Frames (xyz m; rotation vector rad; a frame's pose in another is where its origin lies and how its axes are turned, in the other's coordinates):
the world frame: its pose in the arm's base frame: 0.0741 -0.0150 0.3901 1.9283 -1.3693 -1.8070
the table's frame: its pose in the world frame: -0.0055 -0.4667 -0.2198 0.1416 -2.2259 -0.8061
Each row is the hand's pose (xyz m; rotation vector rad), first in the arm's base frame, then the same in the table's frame.
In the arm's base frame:
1: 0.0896 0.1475 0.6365 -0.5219 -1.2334 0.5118
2: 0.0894 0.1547 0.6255 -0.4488 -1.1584 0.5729
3: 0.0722 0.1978 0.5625 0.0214 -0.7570 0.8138
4: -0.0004 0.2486 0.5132 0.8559 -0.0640 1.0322
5: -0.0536 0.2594 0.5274 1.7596 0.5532 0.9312
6: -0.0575 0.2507 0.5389 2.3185 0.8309 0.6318
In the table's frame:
1: 0.1592 0.5097 0.3508 -1.6680 -0.4038 -0.9370
2: 0.1647 0.5048 0.3399 -1.5514 -0.4077 -0.9217
3: 0.2026 0.4909 0.2729 -0.9078 -0.5013 -0.8456
4: 0.2638 0.5295 0.2019 0.1476 -0.6723 -0.6236
5: 0.2896 0.5792 0.1989 1.1435 -0.9409 -0.3335
6: 0.2837 0.5885 0.2091 1.7069 -1.1886 -0.1676

